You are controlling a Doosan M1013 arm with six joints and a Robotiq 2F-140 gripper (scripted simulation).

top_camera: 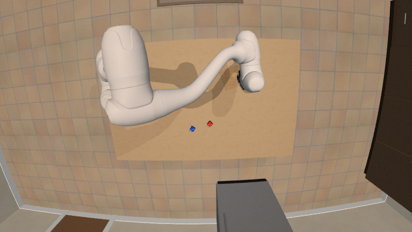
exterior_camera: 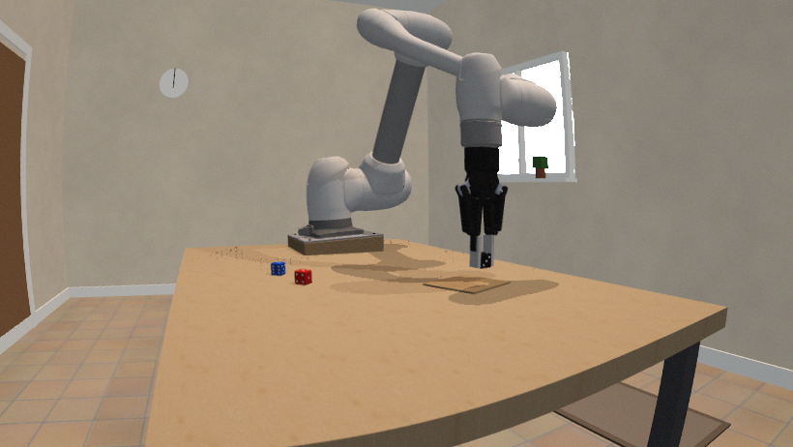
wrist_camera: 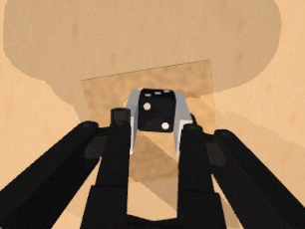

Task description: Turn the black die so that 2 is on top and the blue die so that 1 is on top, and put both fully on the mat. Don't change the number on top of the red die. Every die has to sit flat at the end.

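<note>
Now: the cork mat 8 cm below my hand and 4 cm behind it. From my hand the other things lie so: red die (30 cm to the right, 25 cm behind, 6 cm below); then blue die (39 cm behind, 31 cm to the right, 6 cm below); then black die (2 cm below).
</note>
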